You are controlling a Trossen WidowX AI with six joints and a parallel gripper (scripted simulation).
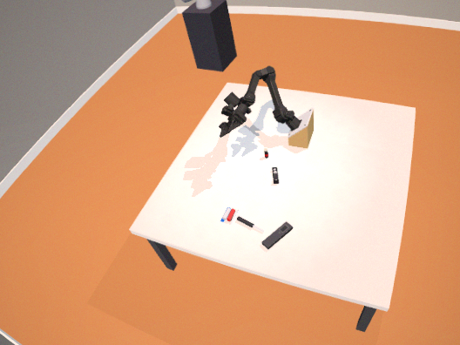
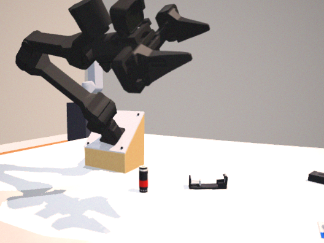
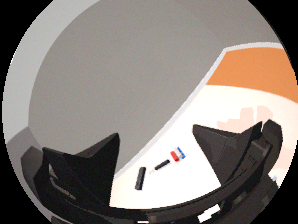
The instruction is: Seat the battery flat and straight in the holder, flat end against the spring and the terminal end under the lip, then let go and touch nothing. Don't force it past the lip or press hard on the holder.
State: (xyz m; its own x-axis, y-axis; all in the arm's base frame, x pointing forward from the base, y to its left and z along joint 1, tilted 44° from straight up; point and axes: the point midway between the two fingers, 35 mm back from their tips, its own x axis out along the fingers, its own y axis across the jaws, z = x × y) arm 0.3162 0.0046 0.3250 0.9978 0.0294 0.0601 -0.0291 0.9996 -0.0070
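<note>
Now: the battery 27 cm below my gripper tip, 18 cm behind it and 11 cm to the left of it. From my gripper tip the other things lie so: black remote: 37 cm to the left, 29 cm below, 27 cm ahead; screwdriver: 29 cm below, 26 cm ahead, 23 cm to the left.
</note>
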